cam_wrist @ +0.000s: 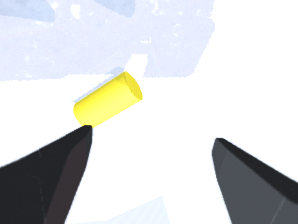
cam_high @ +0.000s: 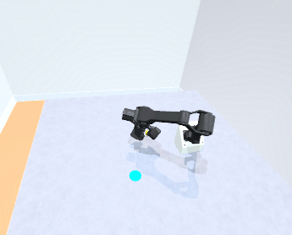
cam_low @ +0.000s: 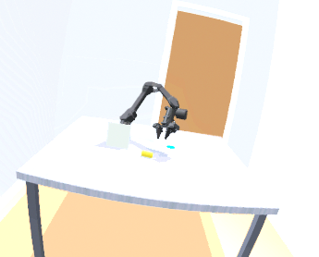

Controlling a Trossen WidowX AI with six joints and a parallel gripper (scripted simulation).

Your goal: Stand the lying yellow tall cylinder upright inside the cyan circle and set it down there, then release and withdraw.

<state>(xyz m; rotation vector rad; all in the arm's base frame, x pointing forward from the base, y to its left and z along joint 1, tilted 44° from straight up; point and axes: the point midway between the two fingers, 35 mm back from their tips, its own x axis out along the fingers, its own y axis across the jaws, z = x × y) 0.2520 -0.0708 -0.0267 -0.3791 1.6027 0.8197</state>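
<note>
My gripper tip is now 70 mm past the yellow cylinder, 50 mm to the left of it and 90 mm above it. The rest, counted from my gripper tip: cyan circle (90 mm ahead, 220 mm to the left, 110 mm below).
</note>
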